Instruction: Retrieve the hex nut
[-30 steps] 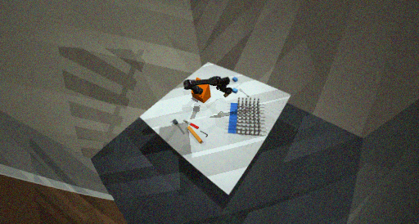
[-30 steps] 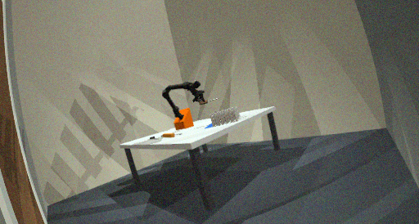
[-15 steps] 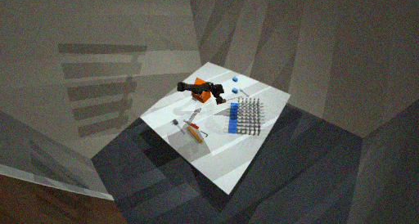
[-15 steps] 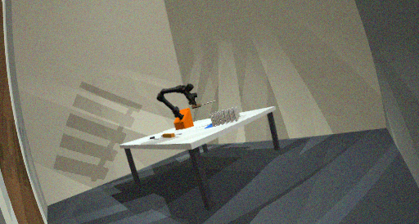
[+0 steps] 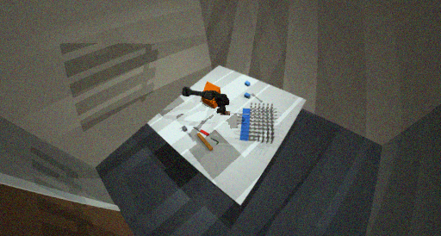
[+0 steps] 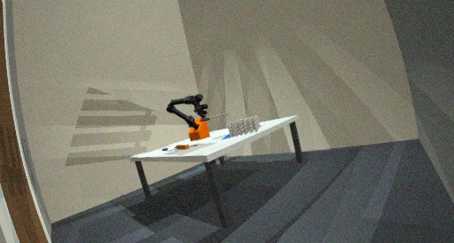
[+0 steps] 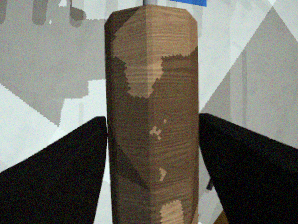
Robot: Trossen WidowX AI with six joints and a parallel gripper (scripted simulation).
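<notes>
The blue taped strip lies 12 cm ahead of my gripper tip, 14 cm to the left of it and 19 cm below it. Also, from my gripper tip: orange-handled tool: 1 cm behind, 28 cm to the right, 18 cm below; bent key: 6 cm ahead, 20 cm to the right, 19 cm below; red-handled tool: 15 cm behind, 23 cm to the right, 19 cm below.
</notes>
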